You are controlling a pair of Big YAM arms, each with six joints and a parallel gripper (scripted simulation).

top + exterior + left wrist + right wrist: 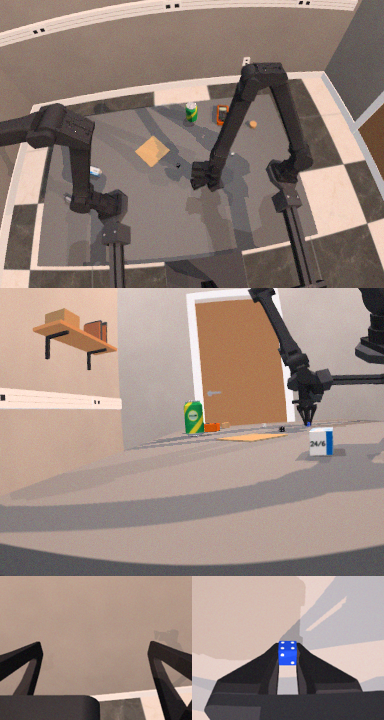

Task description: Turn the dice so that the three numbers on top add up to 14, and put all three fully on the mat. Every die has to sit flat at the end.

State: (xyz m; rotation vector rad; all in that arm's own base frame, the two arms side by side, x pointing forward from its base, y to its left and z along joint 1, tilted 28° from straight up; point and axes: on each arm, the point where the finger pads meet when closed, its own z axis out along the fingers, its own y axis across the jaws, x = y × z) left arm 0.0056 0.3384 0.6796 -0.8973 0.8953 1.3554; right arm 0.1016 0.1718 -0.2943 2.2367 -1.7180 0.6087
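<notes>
The mat lies 26 cm ahead of my right hand, 28 cm to the left of it and 1 cm below it. The rest, counted from my right hand: blue die right at my right hand; then black die 14 cm ahead, 15 cm to the left.
</notes>
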